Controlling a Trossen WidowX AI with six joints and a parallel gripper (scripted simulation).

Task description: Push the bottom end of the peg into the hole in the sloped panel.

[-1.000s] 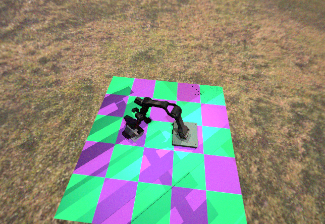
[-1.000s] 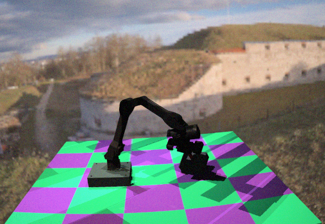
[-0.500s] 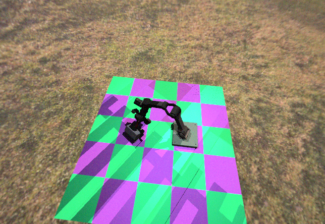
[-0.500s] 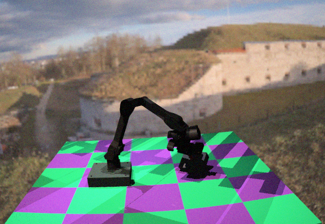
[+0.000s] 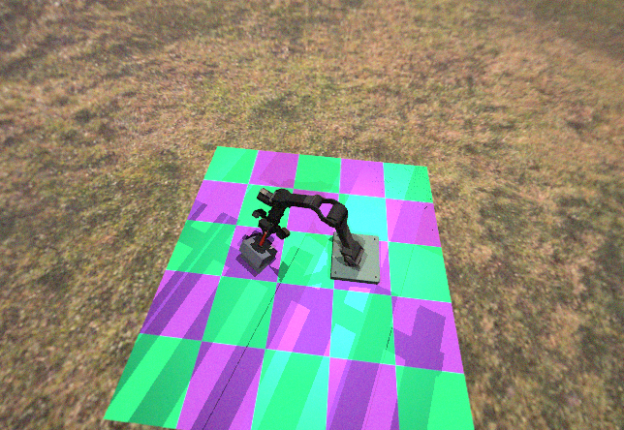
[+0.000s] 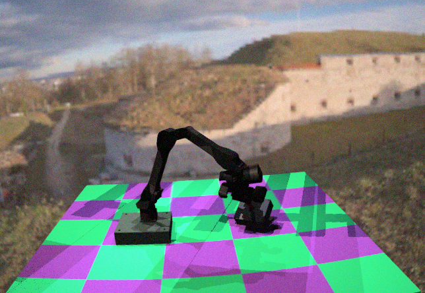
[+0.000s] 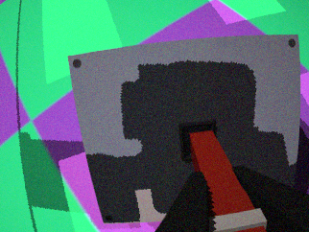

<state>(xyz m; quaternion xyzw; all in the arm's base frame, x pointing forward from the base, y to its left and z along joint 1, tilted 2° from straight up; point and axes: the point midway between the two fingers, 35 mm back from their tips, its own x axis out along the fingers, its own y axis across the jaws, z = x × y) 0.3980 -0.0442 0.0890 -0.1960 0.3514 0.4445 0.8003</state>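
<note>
Now: the grey sloped panel 6 cm below my gripper tip, 4 cm to the left of it and 2 cm ahead of it. The rest, counted from my gripper tip: red peg 1 cm to the right, 1 cm behind, 1 cm above.
</note>
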